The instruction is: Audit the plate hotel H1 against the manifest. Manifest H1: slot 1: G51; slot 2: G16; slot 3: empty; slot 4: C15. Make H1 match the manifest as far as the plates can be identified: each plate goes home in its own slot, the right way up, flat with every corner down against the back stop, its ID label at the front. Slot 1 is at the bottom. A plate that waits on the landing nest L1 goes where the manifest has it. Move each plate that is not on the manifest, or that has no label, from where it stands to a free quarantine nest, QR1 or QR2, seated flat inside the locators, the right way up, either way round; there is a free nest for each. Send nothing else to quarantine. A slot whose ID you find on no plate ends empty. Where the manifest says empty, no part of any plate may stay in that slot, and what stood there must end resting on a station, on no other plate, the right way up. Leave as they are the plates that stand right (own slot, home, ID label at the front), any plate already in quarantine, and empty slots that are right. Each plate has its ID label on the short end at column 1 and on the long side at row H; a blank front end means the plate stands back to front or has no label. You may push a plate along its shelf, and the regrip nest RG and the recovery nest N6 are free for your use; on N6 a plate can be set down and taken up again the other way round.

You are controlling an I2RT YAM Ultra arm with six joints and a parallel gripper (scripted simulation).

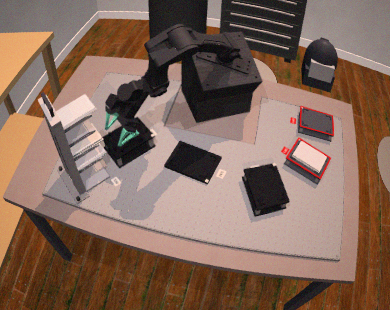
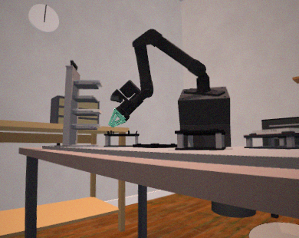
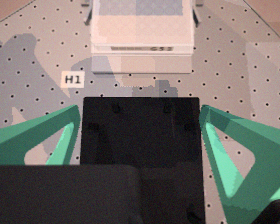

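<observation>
Right now my hand is 50 mm above the black regrip nest, 40 mm past it and 30 mm to the right of it. From my hand the other things lie so: RG label: 130 mm behind, 110 mm below, 90 mm to the left; plate hotel H1: 160 mm ahead, 120 mm to the right, 80 mm above; H1 tag: 110 mm below, 110 mm ahead, 40 mm to the left.
</observation>
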